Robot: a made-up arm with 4 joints. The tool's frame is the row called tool. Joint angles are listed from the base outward. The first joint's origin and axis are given. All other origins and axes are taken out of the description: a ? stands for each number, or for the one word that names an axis. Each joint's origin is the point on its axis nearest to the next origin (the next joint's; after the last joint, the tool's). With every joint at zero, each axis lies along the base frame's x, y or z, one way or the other. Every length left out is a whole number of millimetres.
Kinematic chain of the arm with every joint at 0, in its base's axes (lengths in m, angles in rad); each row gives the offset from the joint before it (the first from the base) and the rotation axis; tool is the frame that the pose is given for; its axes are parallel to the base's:
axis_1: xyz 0 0.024 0.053 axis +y
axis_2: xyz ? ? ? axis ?
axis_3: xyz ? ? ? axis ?
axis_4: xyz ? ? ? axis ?
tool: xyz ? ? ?
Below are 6 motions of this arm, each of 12 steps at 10 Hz.
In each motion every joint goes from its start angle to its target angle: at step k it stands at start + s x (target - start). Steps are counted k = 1, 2, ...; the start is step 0. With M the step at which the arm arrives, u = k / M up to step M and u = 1 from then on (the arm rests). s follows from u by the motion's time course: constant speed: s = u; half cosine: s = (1 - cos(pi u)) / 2; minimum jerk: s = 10 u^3 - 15 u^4 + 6 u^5.
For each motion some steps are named. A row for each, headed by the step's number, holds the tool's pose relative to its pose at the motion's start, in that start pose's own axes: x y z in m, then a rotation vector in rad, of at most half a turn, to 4 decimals.
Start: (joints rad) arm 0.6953 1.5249 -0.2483 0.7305
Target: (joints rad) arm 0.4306 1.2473 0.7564 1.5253
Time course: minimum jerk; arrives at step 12
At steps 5, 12:
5: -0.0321 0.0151 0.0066 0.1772 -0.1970 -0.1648
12: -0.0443 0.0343 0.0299 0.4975 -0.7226 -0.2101

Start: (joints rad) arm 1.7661 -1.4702 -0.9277 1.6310
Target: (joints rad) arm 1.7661 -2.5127 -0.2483 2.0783
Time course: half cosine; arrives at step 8
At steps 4, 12:
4: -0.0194 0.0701 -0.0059 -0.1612 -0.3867 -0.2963
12: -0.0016 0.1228 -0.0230 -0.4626 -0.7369 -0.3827

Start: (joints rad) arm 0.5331 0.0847 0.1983 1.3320
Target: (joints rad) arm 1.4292 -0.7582 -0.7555 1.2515
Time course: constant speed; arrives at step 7
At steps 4, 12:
4: 0.1495 0.1567 0.0839 -0.4821 0.7268 -0.3786
12: 0.3403 0.2241 0.0939 -0.6091 1.4090 -0.7627

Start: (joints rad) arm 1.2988 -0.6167 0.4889 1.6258
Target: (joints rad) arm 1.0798 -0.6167 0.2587 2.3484
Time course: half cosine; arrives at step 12
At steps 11, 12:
11: -0.0672 0.0103 -0.0145 0.7725 0.1619 0.1122
12: -0.0685 0.0105 -0.0144 0.7855 0.1656 0.1133

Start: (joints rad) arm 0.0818 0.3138 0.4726 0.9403
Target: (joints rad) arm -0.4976 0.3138 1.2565 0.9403
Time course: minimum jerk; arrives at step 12
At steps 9, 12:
9: -0.0109 -0.1361 -0.0793 0.3665 -0.6265 -0.0372
12: -0.0065 -0.1495 -0.0900 0.4249 -0.6862 -0.0521

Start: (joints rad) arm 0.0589 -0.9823 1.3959 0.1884
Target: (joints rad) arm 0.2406 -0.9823 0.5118 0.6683
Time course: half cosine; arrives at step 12
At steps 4, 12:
4: 0.0376 0.0126 0.0021 0.0950 0.0705 0.2492
12: 0.1197 0.0813 0.0049 0.3501 0.4878 0.9206

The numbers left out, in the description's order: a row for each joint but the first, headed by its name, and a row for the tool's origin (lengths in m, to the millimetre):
axis_2: xyz -0.245 0 0.287, axis +x
axis_3: xyz 0 -0.07 -0.063, axis -z
axis_4: xyz -0.048 -0.067 0, axis +x
tool: xyz 0 -0.057 -0.078

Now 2 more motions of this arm.
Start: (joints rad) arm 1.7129 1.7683 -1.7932 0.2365
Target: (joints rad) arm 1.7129 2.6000 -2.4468 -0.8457
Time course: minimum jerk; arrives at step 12
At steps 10, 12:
10: 0.1520 -0.0375 0.1269 -1.3800 -0.9103 0.4062
12: 0.1532 -0.0342 0.1336 -1.4336 -0.9529 0.4042

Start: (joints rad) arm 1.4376 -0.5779 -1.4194 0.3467
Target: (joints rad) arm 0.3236 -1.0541 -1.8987 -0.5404
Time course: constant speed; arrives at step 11
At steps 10, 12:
10: 0.1128 0.1137 -0.1332 -1.4592 0.4848 -0.3134
12: 0.1345 0.1182 -0.1522 -1.5688 0.5603 -0.3510

